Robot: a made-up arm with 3 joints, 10 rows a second.
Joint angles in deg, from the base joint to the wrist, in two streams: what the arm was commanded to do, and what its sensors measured. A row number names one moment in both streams.
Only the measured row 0 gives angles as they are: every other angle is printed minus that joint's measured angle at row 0.
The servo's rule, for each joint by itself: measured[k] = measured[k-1] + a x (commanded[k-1-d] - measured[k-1]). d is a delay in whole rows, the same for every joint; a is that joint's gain. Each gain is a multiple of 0.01, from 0.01 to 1. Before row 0 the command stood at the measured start. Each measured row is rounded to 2 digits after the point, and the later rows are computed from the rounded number. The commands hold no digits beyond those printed.
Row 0, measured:
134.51 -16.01 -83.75
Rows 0 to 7, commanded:
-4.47 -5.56 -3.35
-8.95 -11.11 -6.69
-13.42 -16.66 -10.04
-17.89 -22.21 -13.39
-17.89 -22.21 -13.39
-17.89 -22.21 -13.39
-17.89 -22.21 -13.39
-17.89 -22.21 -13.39
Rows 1 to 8, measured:
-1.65 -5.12 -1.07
-4.35 -10.63 -2.87
-7.71 -16.18 -5.16
-11.48 -21.73 -7.79
-13.85 -22.17 -9.58
-15.34 -22.21 -10.80
-16.28 -22.21 -11.63
-16.88 -22.21 -12.19
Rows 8 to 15, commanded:
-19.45 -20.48 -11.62
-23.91 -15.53 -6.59
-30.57 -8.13 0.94
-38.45 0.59 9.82
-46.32 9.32 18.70
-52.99 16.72 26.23
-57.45 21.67 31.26
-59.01 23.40 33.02
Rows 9 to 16, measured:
-17.83 -20.62 -12.01
-20.08 -15.94 -10.28
-23.96 -8.75 -6.69
-29.32 -0.16 -1.41
-35.61 8.56 5.03
-42.04 16.07 11.81
-47.74 21.22 18.03
-51.91 23.23 22.83

